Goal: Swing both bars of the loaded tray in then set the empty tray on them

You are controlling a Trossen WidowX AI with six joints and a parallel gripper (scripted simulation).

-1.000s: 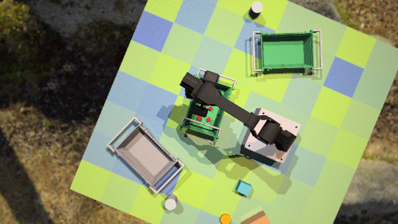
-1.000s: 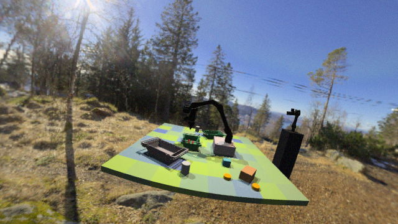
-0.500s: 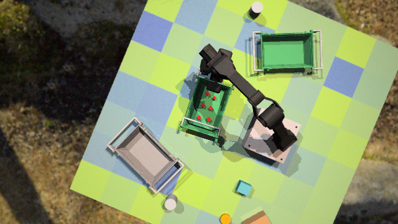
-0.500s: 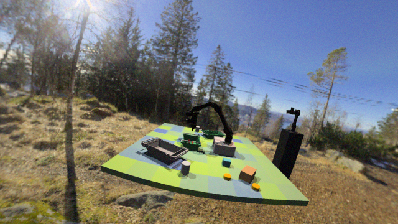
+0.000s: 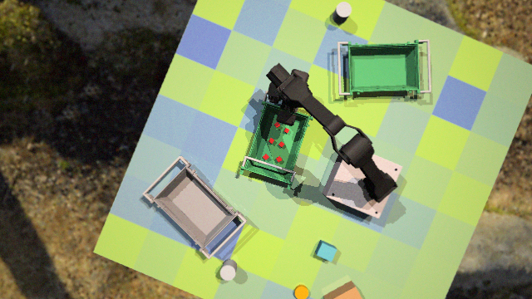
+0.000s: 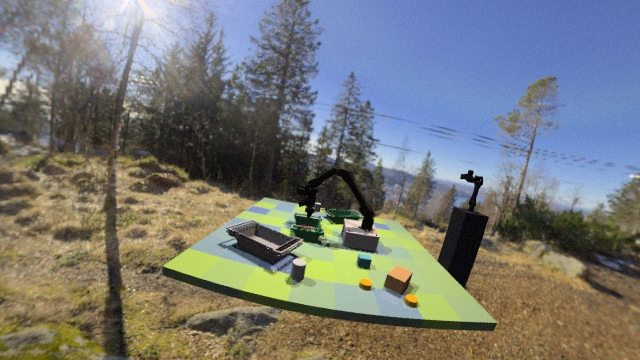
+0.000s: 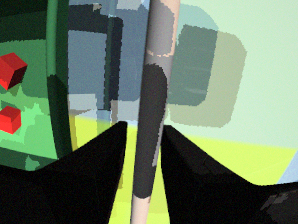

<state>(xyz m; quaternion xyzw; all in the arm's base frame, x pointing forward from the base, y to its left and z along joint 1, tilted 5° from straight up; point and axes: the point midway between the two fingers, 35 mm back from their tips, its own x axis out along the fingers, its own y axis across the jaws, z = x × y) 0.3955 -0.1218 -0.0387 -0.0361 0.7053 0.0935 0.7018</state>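
Now: gripper tip 240 mm past the green tray, 260 mm to the left of it and 10 mm below it. The rest, counted from my gripper tip: brown cube 520 mm behind, 560 mm to the left, 10 mm below; teal cube 370 mm behind, 420 mm to the left, 10 mm below.
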